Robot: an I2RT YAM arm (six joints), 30 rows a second.
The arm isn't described. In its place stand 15 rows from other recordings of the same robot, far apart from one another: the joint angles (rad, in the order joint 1, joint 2, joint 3, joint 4, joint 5, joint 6), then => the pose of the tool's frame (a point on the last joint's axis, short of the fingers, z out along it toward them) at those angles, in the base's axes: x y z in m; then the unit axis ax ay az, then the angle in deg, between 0 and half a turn.
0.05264, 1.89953, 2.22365, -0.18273, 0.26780, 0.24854 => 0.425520 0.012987 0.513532 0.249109 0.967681 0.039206 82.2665
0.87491, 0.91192, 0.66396, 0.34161, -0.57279, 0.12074 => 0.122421 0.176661 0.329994 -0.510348 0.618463 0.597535 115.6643
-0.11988, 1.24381, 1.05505, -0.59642, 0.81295, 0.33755 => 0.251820 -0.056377 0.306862 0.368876 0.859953 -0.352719 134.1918
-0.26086, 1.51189, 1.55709, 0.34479, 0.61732, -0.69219 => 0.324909 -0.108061 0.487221 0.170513 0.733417 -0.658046 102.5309
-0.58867, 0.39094, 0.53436, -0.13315, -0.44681, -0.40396 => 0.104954 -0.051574 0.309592 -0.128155 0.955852 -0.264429 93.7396
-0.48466, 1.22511, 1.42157, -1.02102, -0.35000, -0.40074 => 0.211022 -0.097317 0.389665 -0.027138 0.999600 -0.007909 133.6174
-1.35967, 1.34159, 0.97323, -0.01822, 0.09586, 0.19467 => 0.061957 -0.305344 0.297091 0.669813 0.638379 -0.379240 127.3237
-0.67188, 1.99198, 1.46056, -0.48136, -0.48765, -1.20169 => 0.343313 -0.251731 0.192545 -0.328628 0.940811 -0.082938 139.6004
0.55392, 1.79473, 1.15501, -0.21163, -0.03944, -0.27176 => 0.325163 0.202768 0.190371 -0.406930 0.910600 0.072218 139.5320
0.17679, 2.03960, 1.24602, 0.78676, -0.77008, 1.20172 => 0.441996 0.104142 0.215764 0.097353 0.745845 0.658967 140.9121
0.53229, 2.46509, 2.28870, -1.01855, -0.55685, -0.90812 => 0.434924 0.278006 0.197915 -0.679289 0.694242 0.237898 153.7700
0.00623, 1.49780, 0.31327, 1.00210, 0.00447, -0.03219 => 0.256401 0.001439 0.152570 -0.017347 0.999765 -0.013038 100.4641
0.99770, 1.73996, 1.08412, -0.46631, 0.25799, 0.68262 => 0.193203 0.282630 0.174187 -0.127163 0.988400 0.083036 152.1540
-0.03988, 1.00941, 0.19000, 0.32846, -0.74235, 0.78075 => 0.179762 0.016913 0.151654 0.156878 0.856536 0.491666 140.9841
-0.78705, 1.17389, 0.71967, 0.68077, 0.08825, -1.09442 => 0.189152 -0.194223 0.327985 -0.067996 0.689820 -0.720781 127.9957
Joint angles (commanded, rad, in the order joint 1, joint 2, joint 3, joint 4, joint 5, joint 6), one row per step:
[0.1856, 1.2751, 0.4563, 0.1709, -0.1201, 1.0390]
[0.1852, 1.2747, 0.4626, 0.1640, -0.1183, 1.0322]
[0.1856, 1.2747, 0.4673, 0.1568, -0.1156, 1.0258]
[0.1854, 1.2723, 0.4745, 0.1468, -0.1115, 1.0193]
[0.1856, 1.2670, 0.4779, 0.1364, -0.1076, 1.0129]
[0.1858, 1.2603, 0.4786, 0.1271, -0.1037, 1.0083]
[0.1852, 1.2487, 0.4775, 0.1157, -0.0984, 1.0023]
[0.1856, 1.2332, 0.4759, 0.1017, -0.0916, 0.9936]
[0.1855, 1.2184, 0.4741, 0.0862, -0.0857, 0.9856]
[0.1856, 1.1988, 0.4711, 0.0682, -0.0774, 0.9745]
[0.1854, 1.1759, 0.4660, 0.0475, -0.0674, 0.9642]
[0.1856, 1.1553, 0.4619, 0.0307, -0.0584, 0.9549]
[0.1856, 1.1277, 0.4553, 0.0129, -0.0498, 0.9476]
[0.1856, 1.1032, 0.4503, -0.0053, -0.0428, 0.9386]
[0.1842, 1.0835, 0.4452, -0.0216, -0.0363, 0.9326]
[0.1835, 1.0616, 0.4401, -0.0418, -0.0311, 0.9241]
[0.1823, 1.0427, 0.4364, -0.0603, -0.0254, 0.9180]
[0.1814, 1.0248, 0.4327, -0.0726, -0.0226, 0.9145]
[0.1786, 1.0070, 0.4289, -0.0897, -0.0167, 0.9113]
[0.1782, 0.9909, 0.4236, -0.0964, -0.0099, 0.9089]
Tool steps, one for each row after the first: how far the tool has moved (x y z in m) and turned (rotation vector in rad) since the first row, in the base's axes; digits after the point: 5 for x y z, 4 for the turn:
[0.00083, -0.00001, 0.00137, -0.0062, -0.0018, 0.0022]
[0.00130, 0.00008, 0.00214, -0.0131, -0.0013, 0.0043]
[0.00200, 0.00002, 0.00396, -0.0206, -0.0030, 0.0048]
[0.00174, -0.00012, 0.00525, -0.0281, -0.0034, 0.0058]
[0.00093, -0.00037, 0.00614, -0.0342, -0.0031, 0.0057]
[-0.00058, -0.00099, 0.00737, -0.0421, -0.0042, 0.0045]
[-0.00262, -0.00152, 0.00906, -0.0528, -0.0070, 0.0047]
[-0.00477, -0.00216, 0.01037, -0.0629, -0.0070, 0.0049]
[-0.00759, -0.00296, 0.01209, -0.0766, -0.0090, 0.0052]
[-0.01116, -0.00404, 0.01354, -0.0910, -0.0095, 0.0034]
[-0.01421, -0.00489, 0.01509, -0.1036, -0.0120, 0.0022]
[-0.01821, -0.00596, 0.01711, -0.1138, -0.0175, -0.0004]
[-0.02180, -0.00688, 0.01886, -0.1246, -0.0213, -0.0005]
[-0.02491, -0.00801, 0.01970, -0.1335, -0.0212, -0.0033]
[-0.02848, -0.00901, 0.02056, -0.1438, -0.0200, -0.0027]
[-0.03150, -0.01003, 0.02136, -0.1526, -0.0184, -0.0044]
[-0.03407, -0.01080, 0.02246, -0.1566, -0.0210, -0.0055]
[-0.03689, -0.01211, 0.02304, -0.1633, -0.0188, -0.0108]
[-0.03920, -0.01285, 0.02367, -0.1686, -0.0236, -0.0154]

